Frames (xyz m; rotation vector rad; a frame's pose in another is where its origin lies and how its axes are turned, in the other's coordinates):
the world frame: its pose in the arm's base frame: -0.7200 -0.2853 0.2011 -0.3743 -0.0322 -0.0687
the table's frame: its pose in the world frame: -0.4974 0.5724 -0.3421 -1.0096 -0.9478 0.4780
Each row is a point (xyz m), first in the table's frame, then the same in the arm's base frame.
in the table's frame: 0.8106 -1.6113 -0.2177
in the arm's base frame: -0.7290 0.4782 1.3849
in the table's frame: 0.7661 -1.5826 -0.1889
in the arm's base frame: -0.7742 0.4629 1.3481
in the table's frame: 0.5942 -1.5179 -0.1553
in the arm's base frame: -0.8918 0.3527 1.2538
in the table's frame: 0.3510 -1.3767 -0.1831
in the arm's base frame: -0.9911 0.1586 1.0740
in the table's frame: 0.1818 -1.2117 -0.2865
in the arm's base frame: -0.9837 -0.0176 0.8857
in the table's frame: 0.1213 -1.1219 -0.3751
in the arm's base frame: -0.9354 -0.1071 0.7897
